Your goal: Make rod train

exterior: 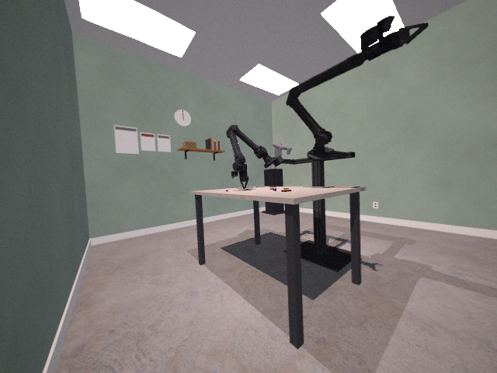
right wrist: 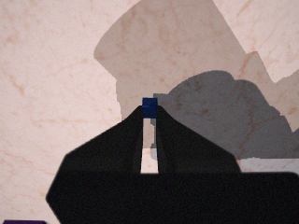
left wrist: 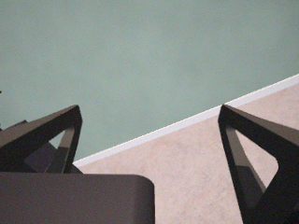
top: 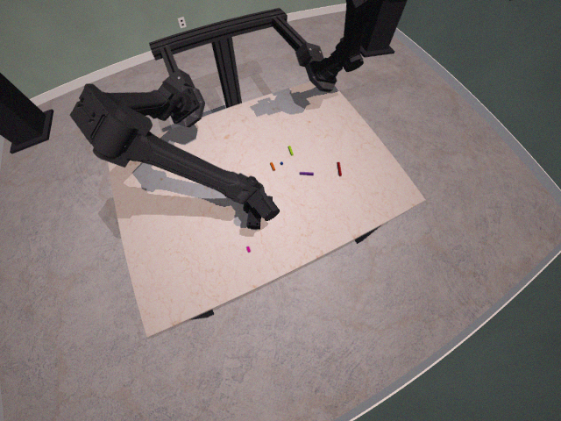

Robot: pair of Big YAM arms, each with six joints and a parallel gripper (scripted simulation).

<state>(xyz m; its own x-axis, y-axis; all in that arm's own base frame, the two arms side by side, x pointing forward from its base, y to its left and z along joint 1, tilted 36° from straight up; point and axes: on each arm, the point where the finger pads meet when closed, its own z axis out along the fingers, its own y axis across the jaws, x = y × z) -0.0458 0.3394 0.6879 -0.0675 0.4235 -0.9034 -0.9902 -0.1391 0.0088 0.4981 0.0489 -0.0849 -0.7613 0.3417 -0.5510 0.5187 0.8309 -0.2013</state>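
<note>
Now: right hand 120 mm short of the magenta rod, 90 mm to the left of it and 20 mm above it. Round my right hand: purple rod 250 mm to the left, 120 mm behind, 20 mm below; orange rod 200 mm behind, 120 mm to the left, 20 mm below; lime rod 260 mm behind, 230 mm to the left, 20 mm below.
</note>
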